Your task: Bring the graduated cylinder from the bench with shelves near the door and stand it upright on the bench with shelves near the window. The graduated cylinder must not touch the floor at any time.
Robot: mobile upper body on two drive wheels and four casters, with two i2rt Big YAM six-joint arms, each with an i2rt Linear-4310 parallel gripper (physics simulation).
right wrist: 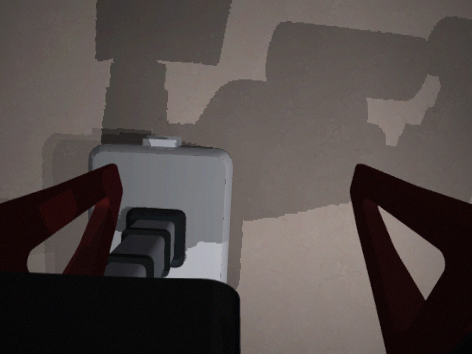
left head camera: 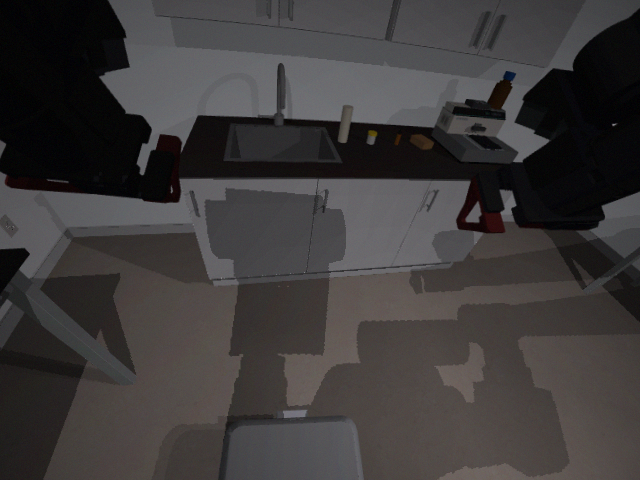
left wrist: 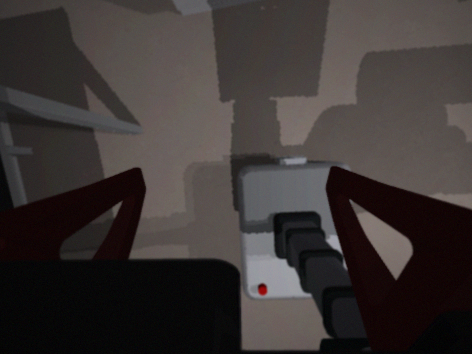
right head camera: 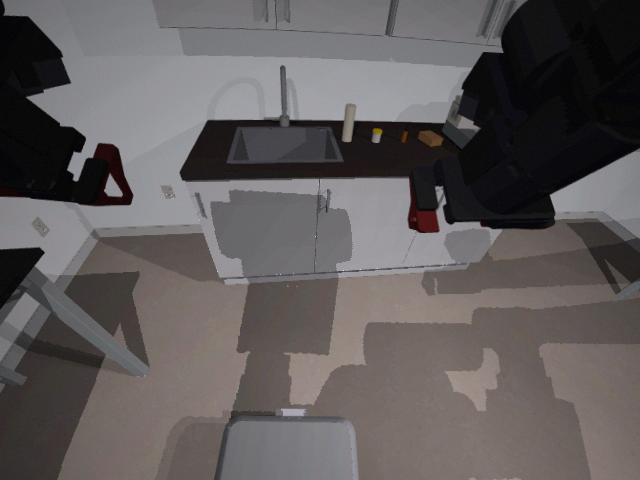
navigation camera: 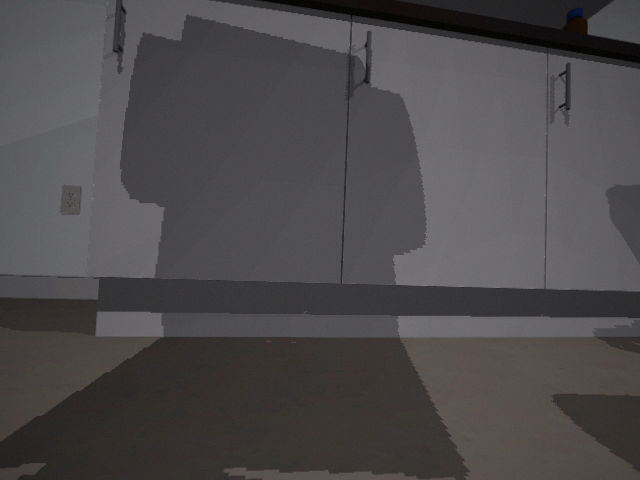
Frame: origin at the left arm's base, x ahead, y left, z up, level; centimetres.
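Seen in the pictures: left gripper, fingertip midpoint: (left head camera: pixel 136 192) (left wrist: pixel 235 177) (right head camera: pixel 94 196); right gripper, fingertip midpoint: (right wrist: pixel 236 177) (left head camera: pixel 488 223) (right head camera: pixel 445 222).
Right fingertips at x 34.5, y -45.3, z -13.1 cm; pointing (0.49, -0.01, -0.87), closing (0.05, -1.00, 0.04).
Observation:
A point is followed by its place in that frame.
The graduated cylinder does not show in these views. My left gripper (left head camera: pixel 98 193) (right head camera: pixel 59 198) (left wrist: pixel 235 177) {x 35.9, y -0.1, z -12.3 cm} is open, its red fingers wide apart with nothing between them. My right gripper (left head camera: pixel 527 227) (right head camera: pixel 460 224) {x 34.5, y -45.3, z -13.1 cm} (right wrist: pixel 236 177) {x 34.5, y -45.3, z -13.1 cm} is also open and empty. Both hang in front of the sink counter, over the floor. The corner of a black-topped bench (left head camera: pixel 10 263) {x 54.5, y 53.2, z -49.6 cm} (right head camera: pixel 18 266) {x 52.4, y 54.0, z -49.6 cm} shows at the left edge of both head views; I cannot tell whether it is the door or the window bench. A grey leg (left head camera: pixel 615 268) {x 109.8, y -265.8, z -110.1 cm} of other furniture shows at the right edge of the left head view.
A sink counter (left head camera: pixel 279 170) {x 110.0, y -13.6, z -50.6 cm} (right head camera: pixel 289 171) {x 110.5, y -17.8, z -50.7 cm} stands close ahead. It bears a sink, a tall cream cylinder (left head camera: pixel 345 124) {x 142.2, y -45.2, z -40.1 cm} (right head camera: pixel 348 122) {x 142.2, y -45.0, z -39.7 cm}, a yellow-lidded jar (left head camera: pixel 371 137) {x 143.5, y -60.7, z -46.0 cm} (right head camera: pixel 376 135) {x 143.4, y -60.7, z -45.9 cm}, a brown block (left head camera: pixel 421 141) {x 145.9, y -90.5, z -46.3 cm} (right head camera: pixel 430 137) {x 145.7, y -90.8, z -46.0 cm} and a white machine (left head camera: pixel 470 124) {x 152.2, y -119.1, z -35.9 cm}. White cabinet doors (navigation camera: pixel 480 155) {x 118.6, y -69.7, z -88.8 cm} fill the navigation view.

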